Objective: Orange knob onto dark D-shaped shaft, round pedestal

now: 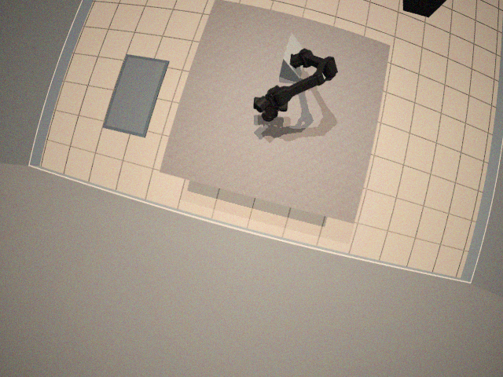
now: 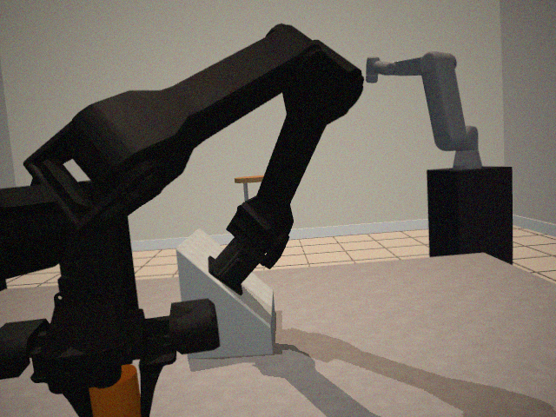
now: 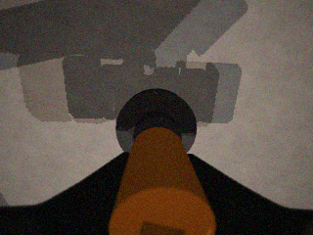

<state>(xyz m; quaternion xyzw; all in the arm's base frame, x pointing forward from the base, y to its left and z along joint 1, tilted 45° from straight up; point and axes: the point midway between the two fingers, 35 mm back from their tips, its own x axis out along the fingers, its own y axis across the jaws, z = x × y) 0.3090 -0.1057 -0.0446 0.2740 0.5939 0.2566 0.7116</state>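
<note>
Now: the orange knob 20 mm above my gripper tip. From my gripper tip the other things lie so: dark round pedestal (40 mm below).
</note>
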